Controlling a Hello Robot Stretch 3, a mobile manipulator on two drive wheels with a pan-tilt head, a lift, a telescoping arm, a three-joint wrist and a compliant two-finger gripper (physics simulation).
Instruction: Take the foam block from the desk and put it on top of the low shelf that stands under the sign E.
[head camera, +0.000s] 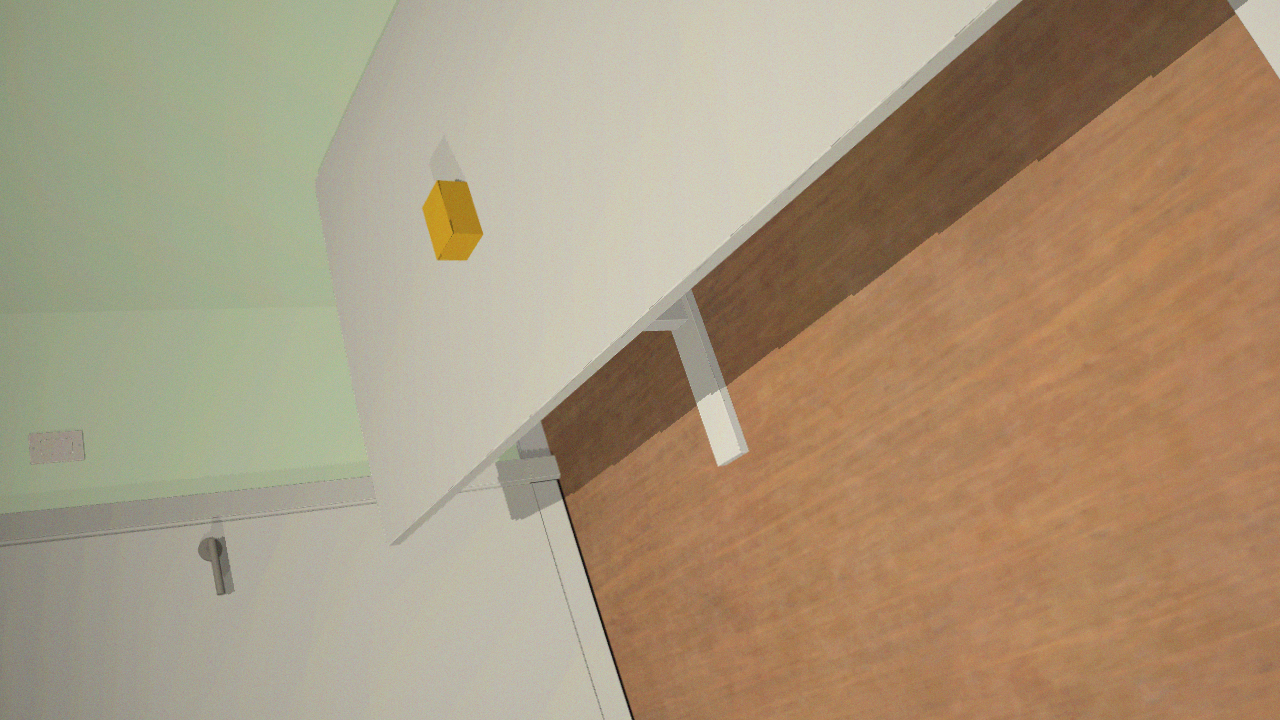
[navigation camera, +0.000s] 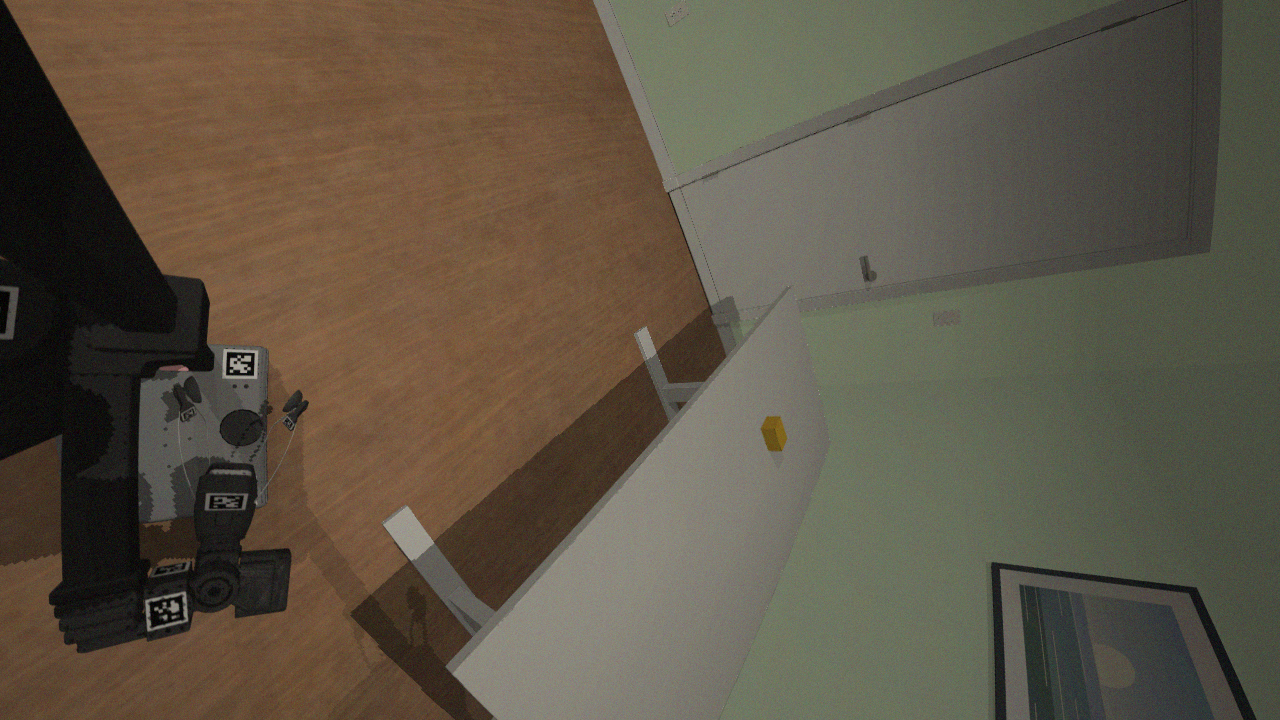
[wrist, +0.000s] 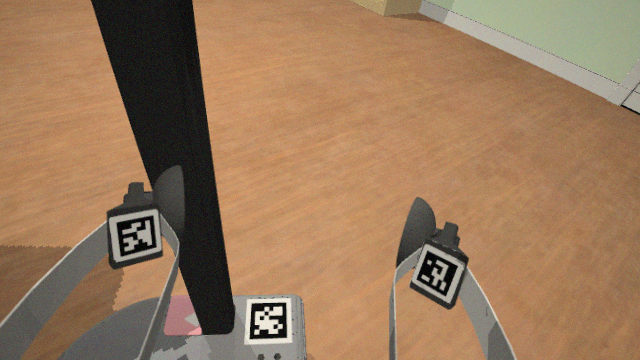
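Where they show: gripper, between the fingertips: (navigation camera: 247, 385); robot's base, origin of its link: (navigation camera: 240, 424).
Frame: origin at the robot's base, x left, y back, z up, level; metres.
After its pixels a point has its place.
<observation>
The yellow foam block (head camera: 452, 221) {x -0.088, y -1.164, z 0.761 m} (navigation camera: 774, 433) {x -0.087, y -1.163, z 0.760 m} lies on the white desk (head camera: 572, 232) {x -0.064, y -0.934, z 0.720 m} (navigation camera: 653, 537) {x -0.243, y -0.630, z 0.720 m}, toward the desk's far end in the head and navigation views. My gripper (navigation camera: 239, 410) (wrist: 297, 207) {x 0.078, y -0.012, z 0.450 m} is open, with floor and part of my base showing between its fingers in the wrist view. It hangs over my base, well apart from the desk and the block. The gripper does not show in the head view. The low shelf and the sign E cannot be made out in these views.
A grey door (head camera: 179, 626) {x 0.696, y -2.003, z 1.016 m} (navigation camera: 948, 179) {x 0.861, y -1.903, z 1.302 m} stands in the green wall beyond the desk's end. Desk legs (head camera: 707, 385) (navigation camera: 429, 555) reach out over the wooden floor. A framed picture (navigation camera: 1100, 653) {x -0.615, y -1.289, z 1.527 m} hangs on the wall. A pale wooden furniture piece (wrist: 400, 6) shows at the wrist view's top edge.
</observation>
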